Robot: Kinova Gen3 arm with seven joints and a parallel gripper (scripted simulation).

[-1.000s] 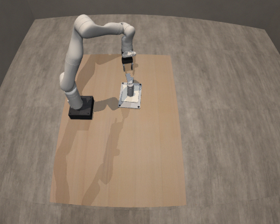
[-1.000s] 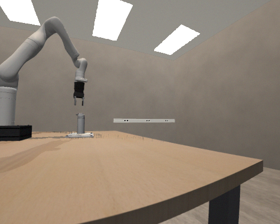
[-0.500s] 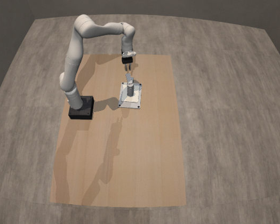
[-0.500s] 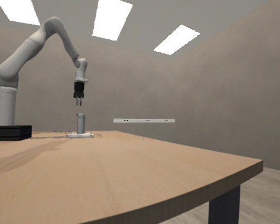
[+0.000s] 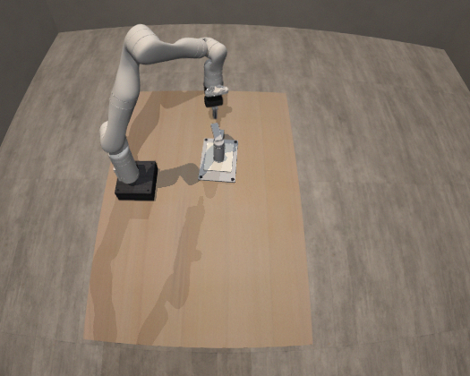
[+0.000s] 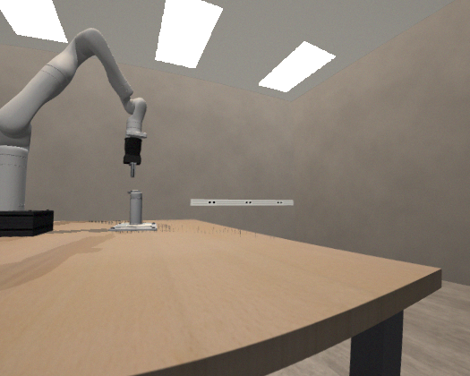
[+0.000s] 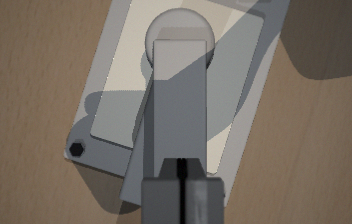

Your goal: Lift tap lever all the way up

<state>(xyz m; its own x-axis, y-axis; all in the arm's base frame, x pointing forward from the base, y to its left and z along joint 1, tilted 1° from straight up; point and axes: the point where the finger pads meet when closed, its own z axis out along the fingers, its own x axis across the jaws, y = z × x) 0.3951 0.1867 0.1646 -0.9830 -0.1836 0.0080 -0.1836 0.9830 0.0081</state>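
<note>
Right now the tap lever is 10 mm ahead of my hand, 30 mm to the right of it and 90 mm below it. Also, from my hand: tap: 10 mm ahead, 50 mm to the right, 130 mm below.
</note>
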